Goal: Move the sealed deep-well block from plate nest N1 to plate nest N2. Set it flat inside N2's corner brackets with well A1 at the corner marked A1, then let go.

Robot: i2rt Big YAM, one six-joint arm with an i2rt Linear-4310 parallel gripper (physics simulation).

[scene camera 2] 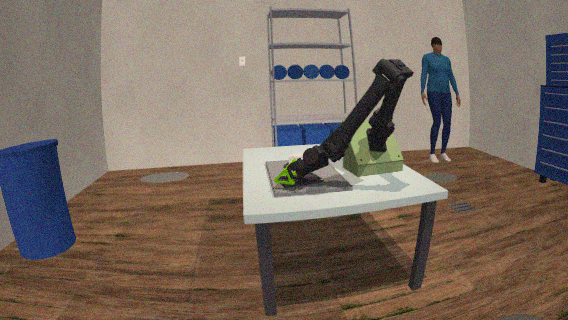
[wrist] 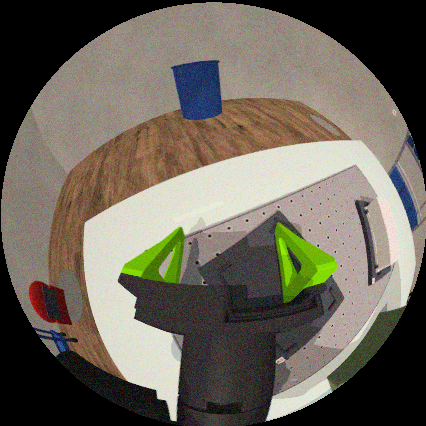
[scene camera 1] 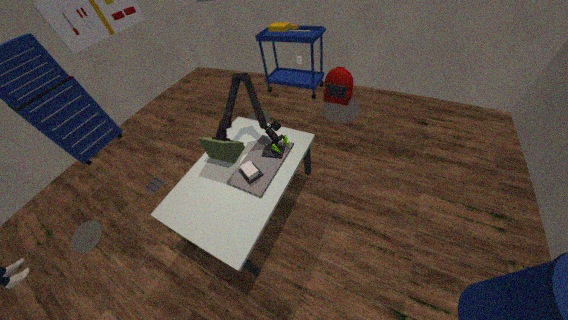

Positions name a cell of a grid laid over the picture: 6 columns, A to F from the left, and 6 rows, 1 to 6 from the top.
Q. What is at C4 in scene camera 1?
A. A grey perforated plate.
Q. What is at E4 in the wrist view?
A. A grey perforated plate.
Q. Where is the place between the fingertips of my gripper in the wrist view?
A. D4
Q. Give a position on a dark nest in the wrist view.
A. At F4
